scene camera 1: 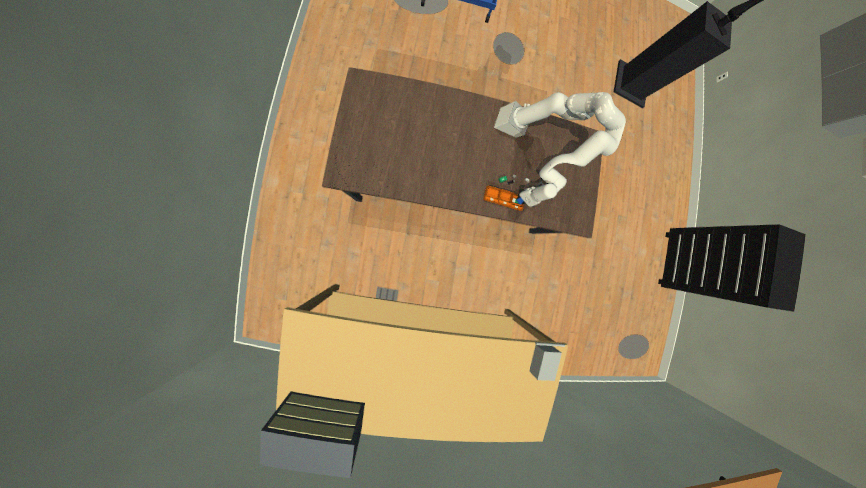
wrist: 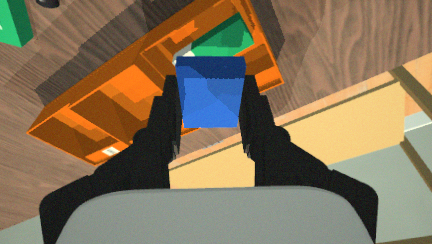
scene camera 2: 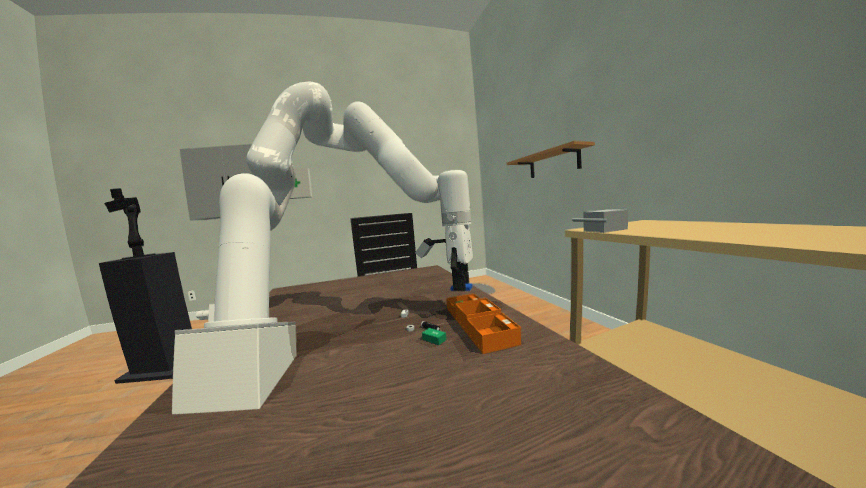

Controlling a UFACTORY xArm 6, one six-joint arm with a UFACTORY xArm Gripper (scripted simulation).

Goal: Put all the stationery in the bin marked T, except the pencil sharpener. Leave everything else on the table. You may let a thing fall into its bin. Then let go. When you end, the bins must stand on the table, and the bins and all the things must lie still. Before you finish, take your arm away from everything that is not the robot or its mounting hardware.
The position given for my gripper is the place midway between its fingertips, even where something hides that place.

I see my gripper [scene camera 2: 461, 288] and a blue block [wrist: 210, 88].
My gripper also shows in the wrist view [wrist: 210, 92].
